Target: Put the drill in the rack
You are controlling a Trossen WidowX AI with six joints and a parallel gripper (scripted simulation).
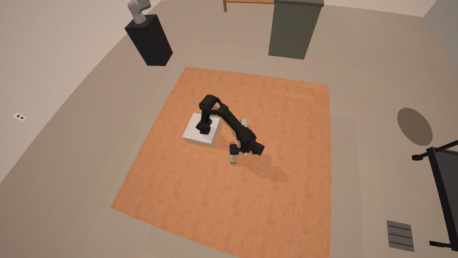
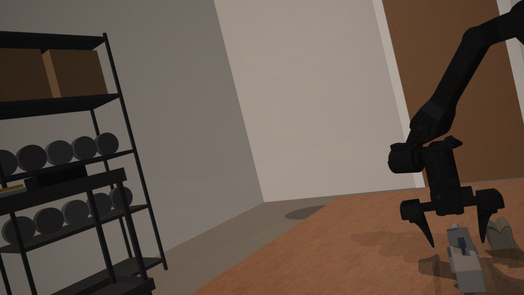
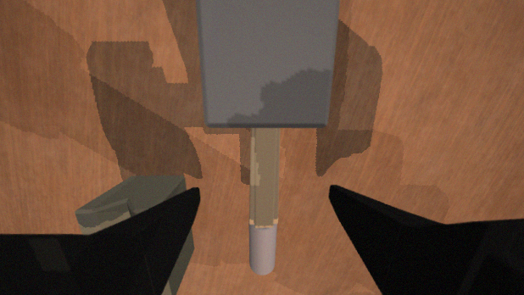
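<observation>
The drill lies 4 cm to the left of my gripper tip, 3 cm above it and 1 cm behind it. Round my gripper tip: dark key (16 cm to the left, 4 cm above, 3 cm behind); rack (7 cm behind, 4 cm to the right, 1 cm above).
</observation>
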